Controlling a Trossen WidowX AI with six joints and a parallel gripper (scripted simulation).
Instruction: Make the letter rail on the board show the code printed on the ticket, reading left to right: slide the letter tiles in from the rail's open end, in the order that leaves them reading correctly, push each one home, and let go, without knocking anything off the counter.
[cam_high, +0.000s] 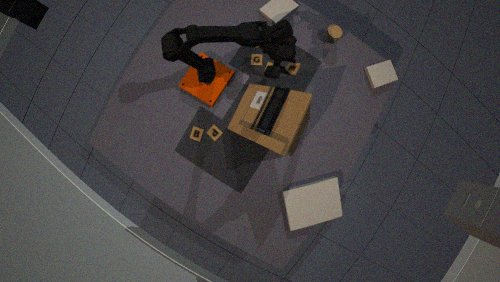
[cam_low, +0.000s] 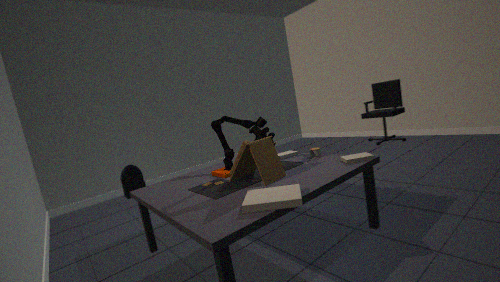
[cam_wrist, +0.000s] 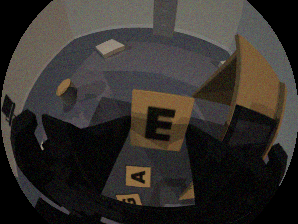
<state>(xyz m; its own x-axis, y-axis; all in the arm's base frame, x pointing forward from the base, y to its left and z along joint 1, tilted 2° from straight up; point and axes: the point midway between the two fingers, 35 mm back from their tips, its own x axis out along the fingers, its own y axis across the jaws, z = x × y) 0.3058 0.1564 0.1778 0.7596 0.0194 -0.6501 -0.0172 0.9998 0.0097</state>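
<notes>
The white ticket lies 160 mm to the right of my gripper tip, 80 mm below it and 60 mm behind it. Also, from my gripper tip: small cup (350 mm to the left, 140 mm below, 110 mm ahead); then white slab (470 mm to the right, 400 mm ahead, 150 mm below); then dark mat (180 mm to the right, 170 mm below, 130 mm behind).
</notes>
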